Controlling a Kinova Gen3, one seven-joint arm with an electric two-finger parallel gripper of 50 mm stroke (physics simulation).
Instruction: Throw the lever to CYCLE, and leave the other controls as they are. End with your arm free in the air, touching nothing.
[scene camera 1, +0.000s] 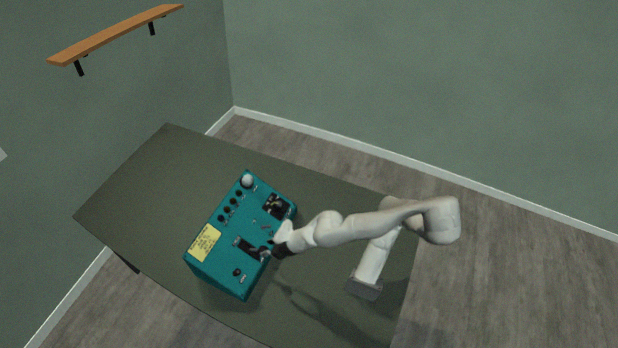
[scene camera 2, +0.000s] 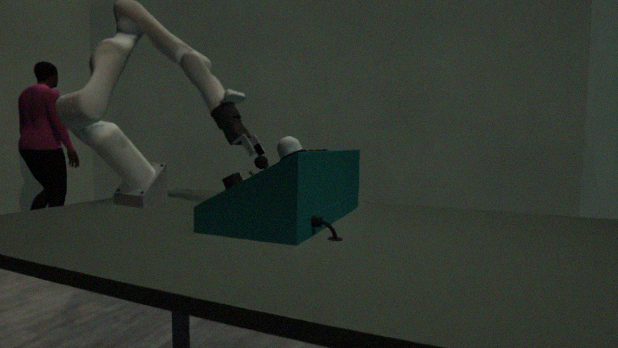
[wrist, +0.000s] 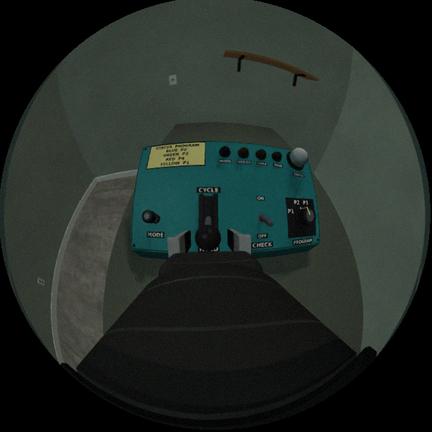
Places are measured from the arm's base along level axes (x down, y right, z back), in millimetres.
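Pixels of known places: gripper, fingertip midpoint: (scene camera 1: 265, 248) (scene camera 2: 257, 154); arm's base, origin of the base link: (scene camera 1: 365, 277) (scene camera 2: 142, 178).
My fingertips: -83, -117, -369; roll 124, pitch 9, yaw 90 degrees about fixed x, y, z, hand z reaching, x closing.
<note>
For each thing: its top centre in the pictures, then the offset to it from my fingertips, as dx, dy, dz. "*": a spot on its surface instead. Level surfaces: height alone.
- lever, middle of its top: (scene camera 2: 261, 155) +2, -3, -10
- MODE knob, middle of its top: (scene camera 1: 237, 271) +30, -128, -43
- white dome, surface spot: (scene camera 2: 289, 146) * -28, +242, -256
- table, its level: dx +167
The lever (wrist: 208, 237) (scene camera 2: 261, 162) has a round black knob and stands at the HOLD end of its dark slot in the wrist view; the CYCLE label (wrist: 208, 190) is at the slot's far end. My gripper (wrist: 208, 237) (scene camera 2: 253, 145) is open. In the wrist view its fingers stand left and right of the knob, with gaps on both sides; I cannot tell how far the fingertips reach down beside it. The teal control box (scene camera 1: 227, 260) (scene camera 2: 250, 212) (wrist: 172, 187) bears the lever. In scene camera 1 the gripper and knob are partly hidden together by the wrist.
On the box are the MODE knob (wrist: 150, 216) (scene camera 1: 237, 272), the CHECK toggle (wrist: 266, 220) tilted towards OFF, the PROGRAM dial (wrist: 306, 216), several dark lamps and a white dome (wrist: 298, 157) (scene camera 1: 247, 180) (scene camera 2: 289, 146). A person (scene camera 2: 40, 120) stands behind the table (scene camera 1: 135, 175).
</note>
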